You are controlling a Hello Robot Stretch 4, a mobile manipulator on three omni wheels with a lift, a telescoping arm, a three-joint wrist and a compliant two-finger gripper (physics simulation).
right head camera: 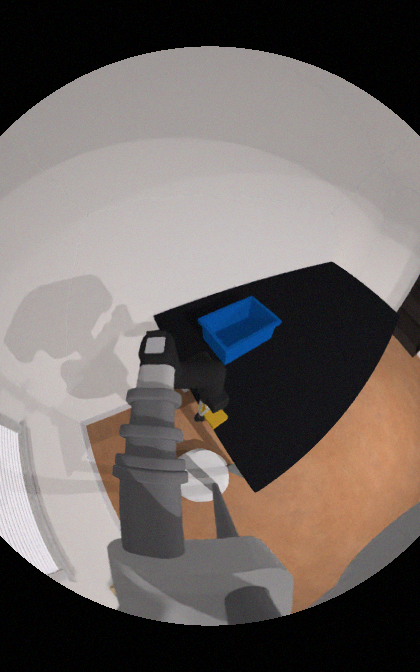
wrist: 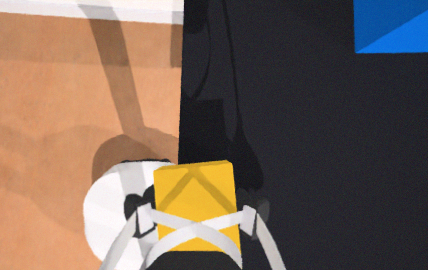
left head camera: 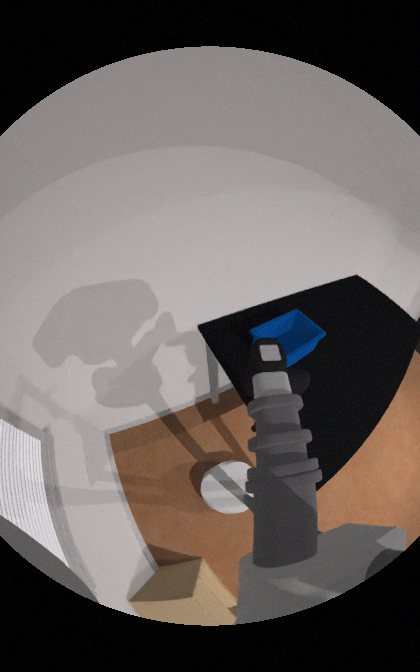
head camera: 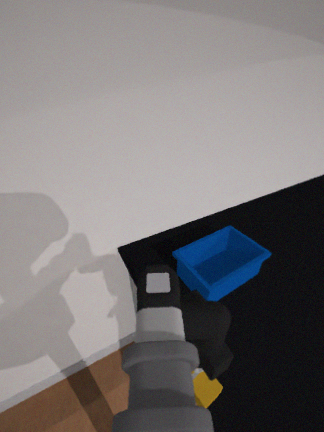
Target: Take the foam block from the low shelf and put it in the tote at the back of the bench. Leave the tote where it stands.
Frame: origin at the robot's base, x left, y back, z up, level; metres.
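Seen in the pictures: gripper, fingertip midpoint: [wrist: 197, 202] [head camera: 196, 381].
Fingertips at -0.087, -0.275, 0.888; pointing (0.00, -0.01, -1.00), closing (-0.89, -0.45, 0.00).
Pixels of each thing's top centre, then the offset from my fingertips to it, as dx, dy, dz. Level surfaces: height alone.
- yellow foam block, middle of its top: [wrist: 198, 227] [head camera: 200, 377] -0.005, +0.007, +0.048
- black bench, its level: dz -0.001
- blue tote, middle of its top: [head camera: 221, 252] -0.145, -0.340, +0.119
The yellow foam block [head camera: 207, 389] [right head camera: 217, 418] [wrist: 196, 200] is between the fingertips of my gripper [wrist: 197, 202], which is shut on it. In the wrist view the block is over the left edge of the black bench [head camera: 280, 350] [left head camera: 350, 400] [right head camera: 310, 390] [wrist: 320, 150], with its shadow on the bench top. The blue tote [head camera: 217, 270] [left head camera: 312, 345] [right head camera: 239, 332] [wrist: 395, 37] stands upright on the bench near the wall, ahead and to the right of the block. The tote's inside looks empty in the head camera view. In the left head camera view the arm hides the block.
A white round base [left head camera: 225, 487] [right head camera: 202, 482] [wrist: 105, 215] is on the floor left of the bench. A tan shelf unit [left head camera: 175, 582] stands at the lower left. The wall [head camera: 150, 150] runs behind the bench, and a window with blinds [left head camera: 22, 465] is at the left.
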